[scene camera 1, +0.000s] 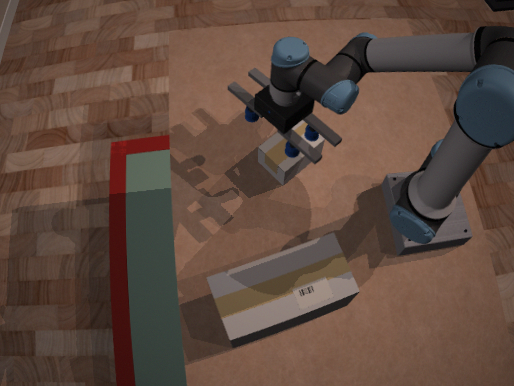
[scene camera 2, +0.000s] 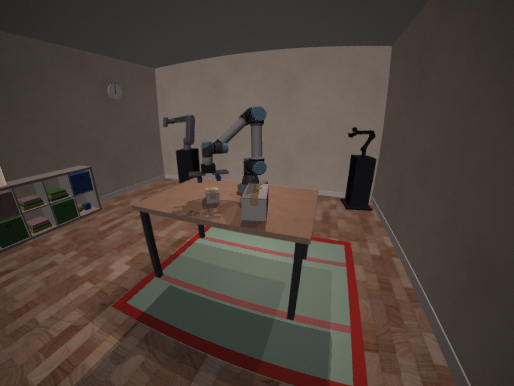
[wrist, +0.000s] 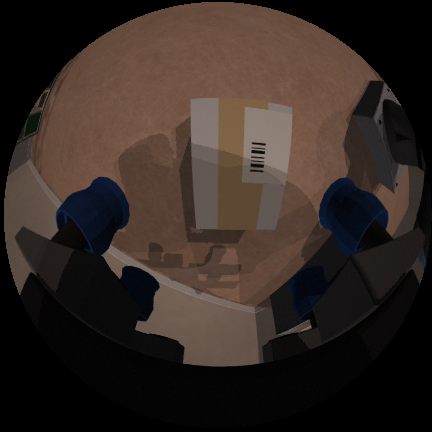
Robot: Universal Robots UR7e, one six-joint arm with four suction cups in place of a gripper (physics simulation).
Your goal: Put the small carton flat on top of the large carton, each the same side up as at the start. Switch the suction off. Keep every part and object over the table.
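Frame: origin at the arm's base, x ahead, y left, z up, level; metres.
Seen in the pictures: hand, tool point: (scene camera 2: pixel 209 180) (wrist: pixel 224 256); arm's base, link origin: (scene camera 2: pixel 250 182).
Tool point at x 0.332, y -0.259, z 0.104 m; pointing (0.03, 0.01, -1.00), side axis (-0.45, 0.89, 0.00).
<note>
Offsets run from my tool point to a thing's top centre. Level surfaces: height alone.
The small carton @[dx -0.032, dy +0.004, dz -0.090 m] (scene camera 1: pixel 274 153) (scene camera 2: pixel 212 195) (wrist: pixel 239 200), white with a tan tape band, lies on the table @[dz -0.169 m] (scene camera 1: pixel 425 330) (scene camera 2: pixel 295 200) (wrist: pixel 220 50). Its top bears a barcode label, seen in the wrist view. The large carton @[dx +0.119, dy +0.382, dz -0.018 m] (scene camera 1: pixel 270 295) (scene camera 2: pixel 254 205), white with a tan band and a barcode label on top, lies apart from it, toward the bottom of scene camera 1. My gripper (scene camera 1: pixel 281 130) (scene camera 2: pixel 209 176) (wrist: pixel 226 252) faces down with suction off and holds nothing. A gap shows below its blue cups in scene camera 2. In scene camera 1 two cups overlap the small carton; the fourth cup is hidden.
The arm's base (scene camera 1: pixel 462 227) (wrist: pixel 369 107) stands on the table, to the right of both cartons in scene camera 1. The table's left edge there borders a green and red floor mat (scene camera 1: pixel 150 250). Two other arms on black pedestals stand well behind the table in scene camera 2.
</note>
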